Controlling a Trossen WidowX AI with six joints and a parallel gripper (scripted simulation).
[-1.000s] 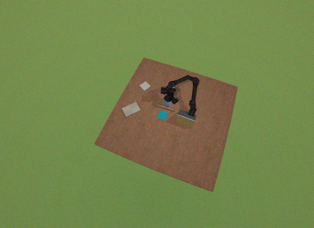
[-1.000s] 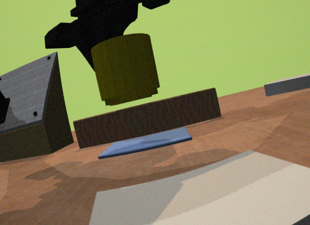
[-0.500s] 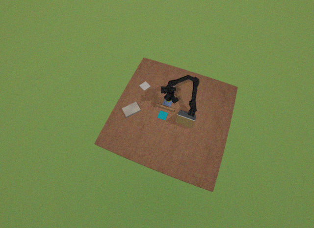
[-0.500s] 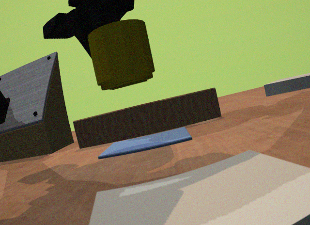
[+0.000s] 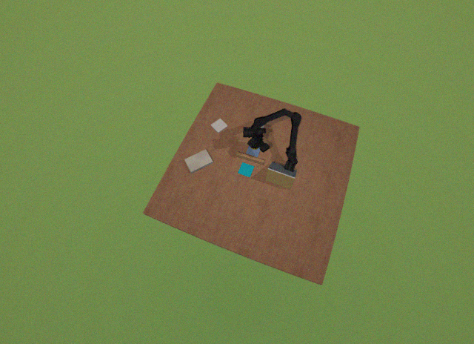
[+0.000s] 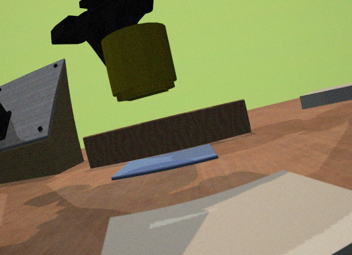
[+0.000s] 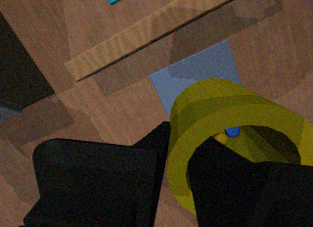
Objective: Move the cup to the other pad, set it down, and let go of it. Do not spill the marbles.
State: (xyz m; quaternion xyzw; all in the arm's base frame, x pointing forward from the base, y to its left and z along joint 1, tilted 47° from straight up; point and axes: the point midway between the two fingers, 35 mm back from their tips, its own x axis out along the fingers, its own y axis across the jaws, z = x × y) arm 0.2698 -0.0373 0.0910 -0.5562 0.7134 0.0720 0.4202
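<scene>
The blue marble is 40 mm ahead of my gripper tip, 30 mm to the right of it and 20 mm below it. Round my gripper tip: teal pad (30 mm ahead, 150 mm to the left, 110 mm below); blue pad (30 mm ahead, 20 mm to the right, 110 mm below); yellow cup (20 mm ahead, 20 mm to the right).
</scene>
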